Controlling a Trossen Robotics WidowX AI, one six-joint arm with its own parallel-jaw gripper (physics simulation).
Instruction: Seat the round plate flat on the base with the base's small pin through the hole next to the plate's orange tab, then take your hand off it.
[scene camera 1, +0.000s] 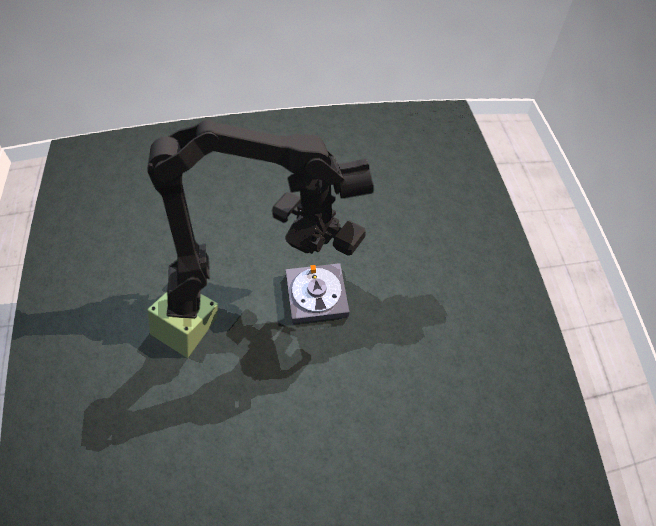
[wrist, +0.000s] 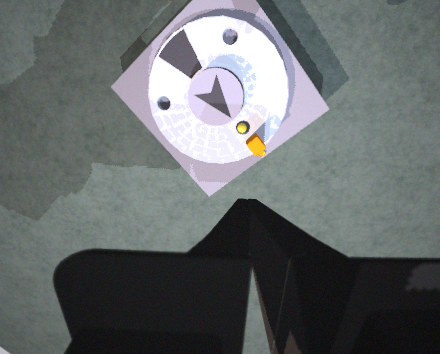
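Where they show: gripper, fingertip midpoint: (wrist: 245, 208); arm's base, link origin: (scene camera 1: 182, 306).
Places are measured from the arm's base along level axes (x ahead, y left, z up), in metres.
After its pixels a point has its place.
The round white plate (scene camera 1: 298, 287) {x 0.247, y 0.059, z -0.030 m} (wrist: 175, 135) {x 0.333, y 0.061, z -0.030 m} lies flat on the square grey-lilac base (scene camera 1: 320, 316) {x 0.294, y -0.007, z -0.042 m} (wrist: 210, 182) {x 0.333, y 0.113, z -0.037 m}, around the base's raised centre disc with a dark arrow. The small yellow pin (scene camera 1: 314, 277) {x 0.279, y 0.081, z -0.030 m} (wrist: 243, 127) {x 0.283, y 0.086, z -0.030 m} shows in the hole next to the orange tab (scene camera 1: 313, 269) {x 0.281, y 0.096, z -0.015 m} (wrist: 256, 145) {x 0.280, y 0.100, z -0.014 m}. Two other holes and a dark wedge show on the plate. My gripper (wrist: 245, 208) {x 0.293, y 0.104, z 0.062 m} is shut and empty, above and apart from the plate; in the scene view its fingertips are hard to make out beneath the wrist.
The arm stands on a yellow-green block (scene camera 1: 169, 332) {x -0.027, y -0.056, z -0.012 m} to the left of the base. Its upper links arch over the dark green mat (scene camera 1: 438, 427) {x 0.529, y -0.261, z -0.061 m}. Pale tiled strips (scene camera 1: 547, 186) run along the mat's sides, and grey walls stand behind and at the right.
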